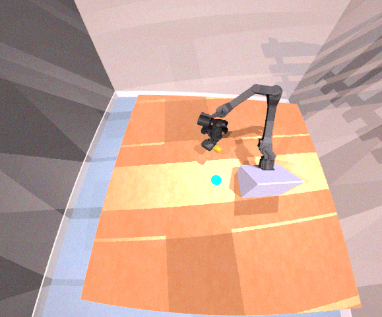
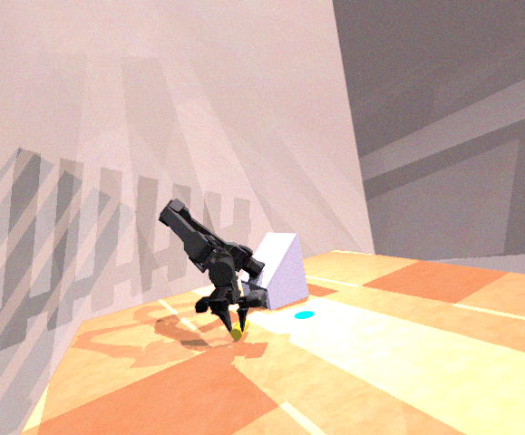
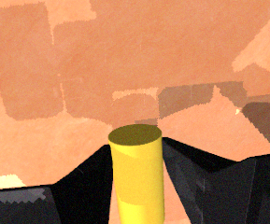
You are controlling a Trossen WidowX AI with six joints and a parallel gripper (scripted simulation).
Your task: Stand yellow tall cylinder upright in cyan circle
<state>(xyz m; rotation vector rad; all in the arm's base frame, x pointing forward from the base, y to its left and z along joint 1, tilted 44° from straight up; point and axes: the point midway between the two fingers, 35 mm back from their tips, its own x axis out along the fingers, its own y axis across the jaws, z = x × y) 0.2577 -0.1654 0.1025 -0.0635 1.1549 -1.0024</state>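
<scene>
Now: the cyan circle 1 cm behind my gripper tip, 21 cm to the left of it and 3 cm below it. Also, from my gripper tip: yellow tall cylinder: 2 cm behind, 2 cm to the left.
</scene>
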